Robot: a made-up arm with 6 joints.
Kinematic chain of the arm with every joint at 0, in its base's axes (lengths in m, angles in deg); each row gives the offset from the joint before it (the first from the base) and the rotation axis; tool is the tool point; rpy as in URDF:
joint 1: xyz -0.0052 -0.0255 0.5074 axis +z
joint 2: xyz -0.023 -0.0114 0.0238 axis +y
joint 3: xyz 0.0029 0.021 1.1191 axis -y
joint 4: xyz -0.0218 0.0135 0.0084 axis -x
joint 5: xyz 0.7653 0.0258 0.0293 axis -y
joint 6: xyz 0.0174 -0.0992 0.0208 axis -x
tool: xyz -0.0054 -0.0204 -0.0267 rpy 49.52 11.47 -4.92
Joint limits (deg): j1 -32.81..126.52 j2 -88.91..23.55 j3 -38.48..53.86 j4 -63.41..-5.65 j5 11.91..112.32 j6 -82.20..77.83
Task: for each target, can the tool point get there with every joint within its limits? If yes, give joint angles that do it. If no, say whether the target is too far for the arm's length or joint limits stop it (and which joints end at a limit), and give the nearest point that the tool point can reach.
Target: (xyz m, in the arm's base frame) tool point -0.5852 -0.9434 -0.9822
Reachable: no: joint limits stop it (at a limit: joint 2, joint 3, joint 4, joint 6) | nearest point -0.9349 -1.4968 0.9484 | short by 2.039 m
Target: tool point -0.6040 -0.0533 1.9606
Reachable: yes | joints -2.37 -49.90 17.77 -16.80 25.04 -39.51
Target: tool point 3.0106 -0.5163 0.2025
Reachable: no: too far | nearest point 1.0856 -0.2030 1.2068 | short by 2.194 m
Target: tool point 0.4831 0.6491 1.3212
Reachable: yes | joints 60.45 9.83 -18.70 -12.03 57.92 65.02
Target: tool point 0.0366 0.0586 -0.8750
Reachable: no: joint limits stop it (at a limit: joint 2, joint 3, joint 4, joint 5) | nearest point 0.3169 0.6226 0.8577 | short by 1.844 m
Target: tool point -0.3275 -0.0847 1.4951
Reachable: yes | joints 0.49 -58.81 -25.35 -50.09 28.52 -6.56
